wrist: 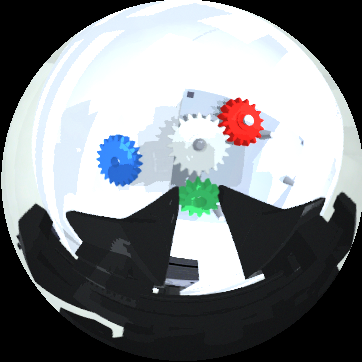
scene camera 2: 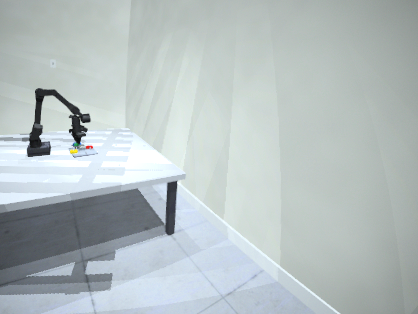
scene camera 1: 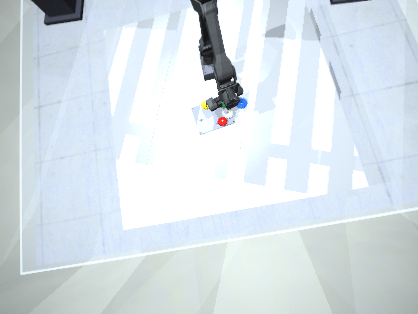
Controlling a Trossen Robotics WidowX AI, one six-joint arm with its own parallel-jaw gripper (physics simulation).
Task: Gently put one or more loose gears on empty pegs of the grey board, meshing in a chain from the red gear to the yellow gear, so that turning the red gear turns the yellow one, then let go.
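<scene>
My gripper is shut on the green gear, holding it by its rim beside the white gear in the wrist view. Whether the green gear touches the white gear or sits on a peg is unclear. The white gear is on a peg of the grey board, its teeth close to the red gear. The yellow gear is at the board's arm-side edge and does not show in the wrist view.
The blue gear lies beside the board, on the white-gear side. A bare peg stands on the board beyond the red gear. The arm's base stands on the white table.
</scene>
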